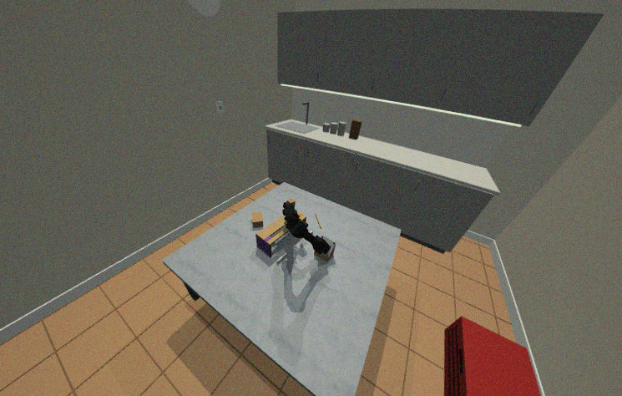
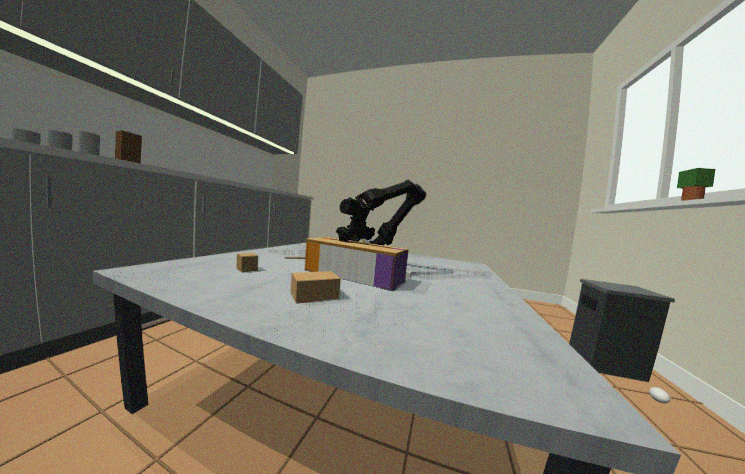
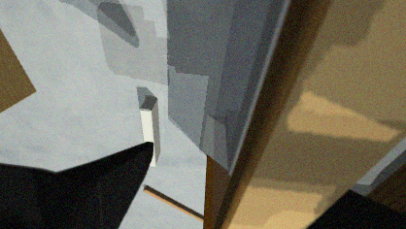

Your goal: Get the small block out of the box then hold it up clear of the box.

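The tan block is 6 cm ahead of my gripper tip and 2 cm to the right of it. Round my gripper tip: box: 3 cm ahead, 9 cm to the left, 2 cm below; then thin wooden stick: 1 cm behind, 26 cm to the right, 8 cm below.
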